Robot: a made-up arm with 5 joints. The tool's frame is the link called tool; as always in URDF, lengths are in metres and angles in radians.
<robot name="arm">
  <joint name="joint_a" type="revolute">
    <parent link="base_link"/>
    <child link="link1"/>
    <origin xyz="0 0 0.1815" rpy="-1.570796 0 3.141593"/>
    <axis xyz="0 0 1"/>
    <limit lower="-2.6" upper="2.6" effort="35" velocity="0.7"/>
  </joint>
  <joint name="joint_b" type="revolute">
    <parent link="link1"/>
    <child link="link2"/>
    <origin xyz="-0.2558 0.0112 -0.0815" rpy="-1.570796 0 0"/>
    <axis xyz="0 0 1"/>
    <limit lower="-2.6" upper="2.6" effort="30" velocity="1.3"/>
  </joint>
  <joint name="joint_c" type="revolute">
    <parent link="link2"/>
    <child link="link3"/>
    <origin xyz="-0.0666 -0.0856 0.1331" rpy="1.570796 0 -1.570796"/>
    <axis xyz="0 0 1"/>
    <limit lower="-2.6" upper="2.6" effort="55" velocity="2.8"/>
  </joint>
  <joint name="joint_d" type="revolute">
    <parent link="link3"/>
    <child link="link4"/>
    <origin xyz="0.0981 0.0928 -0.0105" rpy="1.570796 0 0"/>
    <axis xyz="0 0 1"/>
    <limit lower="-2.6" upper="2.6" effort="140" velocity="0.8"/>
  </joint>
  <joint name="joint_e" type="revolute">
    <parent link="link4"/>
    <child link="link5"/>
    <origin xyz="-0.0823 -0.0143 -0.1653" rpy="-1.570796 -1.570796 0"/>
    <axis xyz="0 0 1"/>
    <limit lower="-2.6" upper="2.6" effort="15" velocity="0.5"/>
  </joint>
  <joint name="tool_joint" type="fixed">
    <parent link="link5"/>
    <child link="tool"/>
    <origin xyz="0.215 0.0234 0.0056" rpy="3.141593 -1.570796 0"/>
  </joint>
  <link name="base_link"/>
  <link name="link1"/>
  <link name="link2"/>
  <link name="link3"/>
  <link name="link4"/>
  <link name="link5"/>
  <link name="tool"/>
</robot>
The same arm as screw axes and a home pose.
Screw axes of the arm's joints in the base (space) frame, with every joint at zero. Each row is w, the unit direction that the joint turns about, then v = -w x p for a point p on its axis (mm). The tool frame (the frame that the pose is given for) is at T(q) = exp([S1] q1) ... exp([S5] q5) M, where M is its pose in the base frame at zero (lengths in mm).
S1: w 0 -1 0 v 181.5 0 0
S2: w 0 0 -1 v -81.5 255.8 0
S3: w 1 0 0 v 0 37.2 4.1
S4: w 0 0 1 v -102.2 -311.9 0
S5: w 1 0 0 v 0 -220.9 19.9
M: xyz 303.2 -43.3 -5.9 (mm) quaternion w x y z 1 0 0 0
Joint limits (deg, base to tool): -148.97..148.97 -148.97..148.97 -148.97..148.97 -148.97..148.97 -148.97..148.97

